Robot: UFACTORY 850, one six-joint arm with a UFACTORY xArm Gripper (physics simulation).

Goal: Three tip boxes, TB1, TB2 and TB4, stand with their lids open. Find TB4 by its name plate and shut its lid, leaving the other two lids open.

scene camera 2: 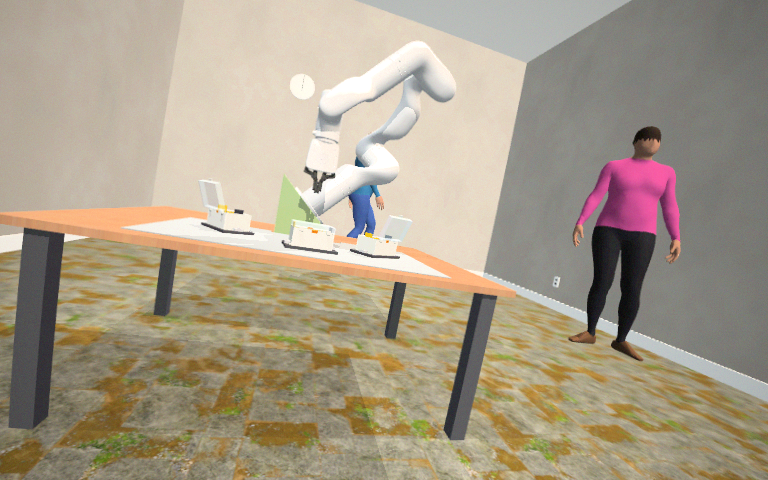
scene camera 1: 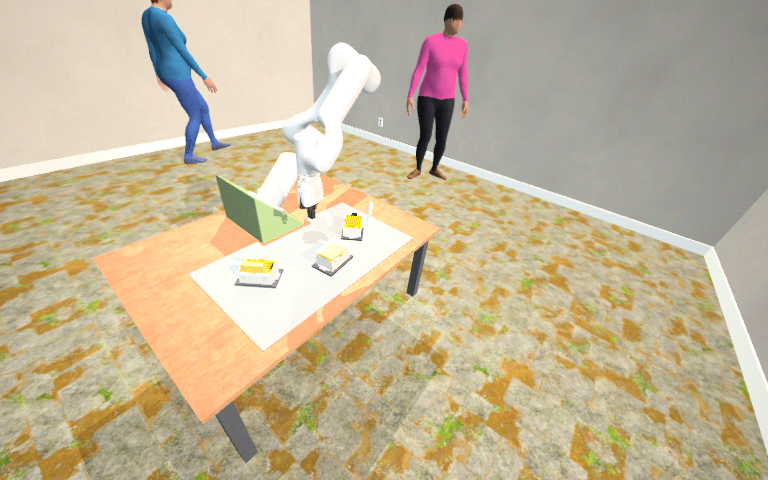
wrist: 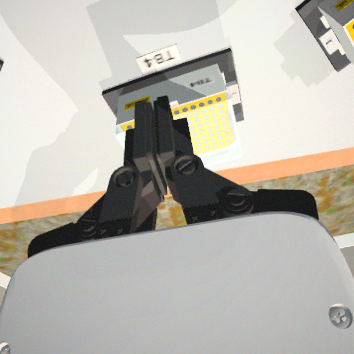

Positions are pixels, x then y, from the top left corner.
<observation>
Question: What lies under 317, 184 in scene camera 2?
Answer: My gripper.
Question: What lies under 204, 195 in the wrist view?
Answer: My gripper.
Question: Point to a pale mat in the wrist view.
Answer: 65, 145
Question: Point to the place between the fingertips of my gripper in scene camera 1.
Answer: At 311, 217
</observation>
